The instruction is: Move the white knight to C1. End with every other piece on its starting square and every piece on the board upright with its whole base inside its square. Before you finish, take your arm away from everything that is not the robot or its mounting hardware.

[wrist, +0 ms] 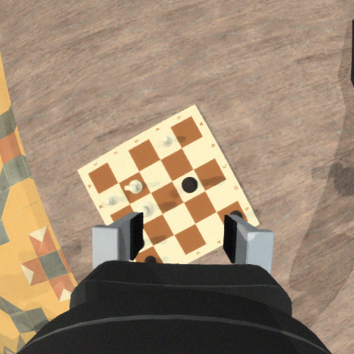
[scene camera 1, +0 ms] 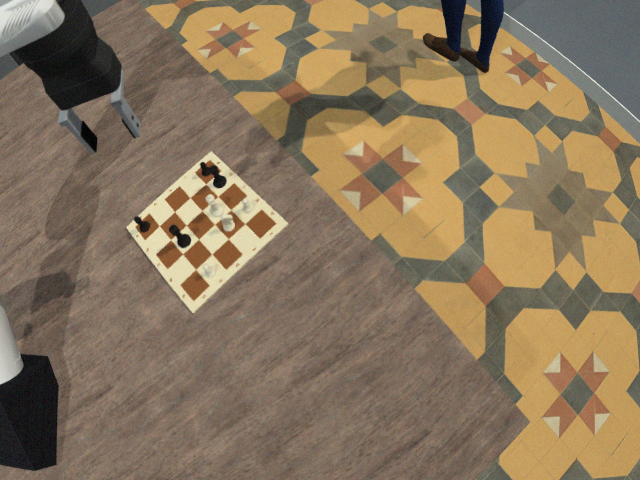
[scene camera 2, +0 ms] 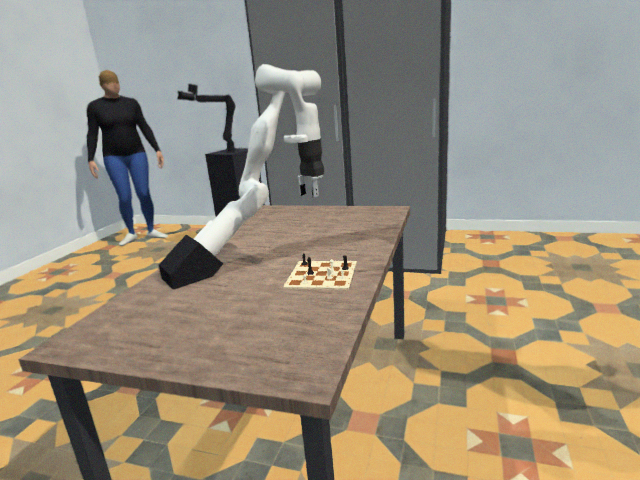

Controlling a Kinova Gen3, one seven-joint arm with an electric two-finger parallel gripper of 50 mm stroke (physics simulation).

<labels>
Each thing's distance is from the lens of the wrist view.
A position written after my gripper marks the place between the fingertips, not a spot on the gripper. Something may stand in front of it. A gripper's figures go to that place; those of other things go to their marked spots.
my gripper (wrist: pixel 183 230): 0.18 m
chessboard (wrist: pixel 184 225): 0.46 m
</labels>
